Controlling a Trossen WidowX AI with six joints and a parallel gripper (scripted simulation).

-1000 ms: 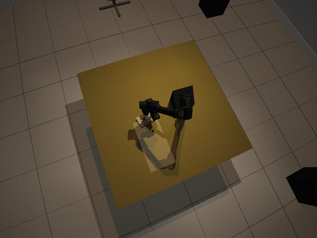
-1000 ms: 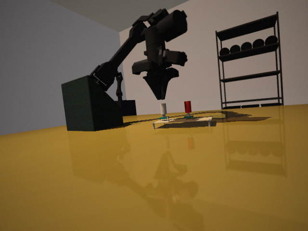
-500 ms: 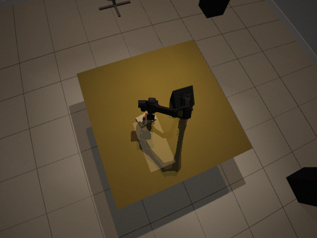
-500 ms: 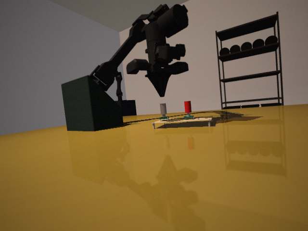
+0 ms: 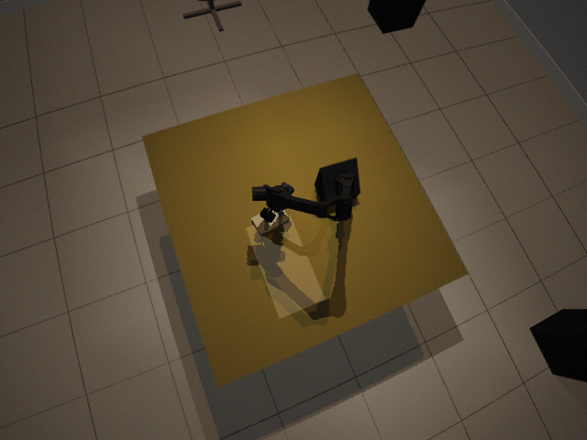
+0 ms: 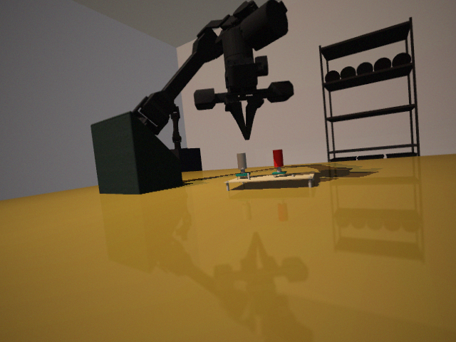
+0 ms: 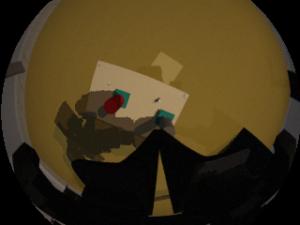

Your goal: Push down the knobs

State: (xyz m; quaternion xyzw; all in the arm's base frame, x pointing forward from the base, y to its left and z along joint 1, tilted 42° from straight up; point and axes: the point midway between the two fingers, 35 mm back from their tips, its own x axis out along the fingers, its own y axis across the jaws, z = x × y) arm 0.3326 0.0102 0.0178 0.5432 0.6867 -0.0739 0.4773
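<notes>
The white knob lies 4 cm below my gripper tip and 2 cm behind it. Also, from my gripper tip: red knob: 6 cm ahead, 4 cm below, 1 cm to the left.
</notes>
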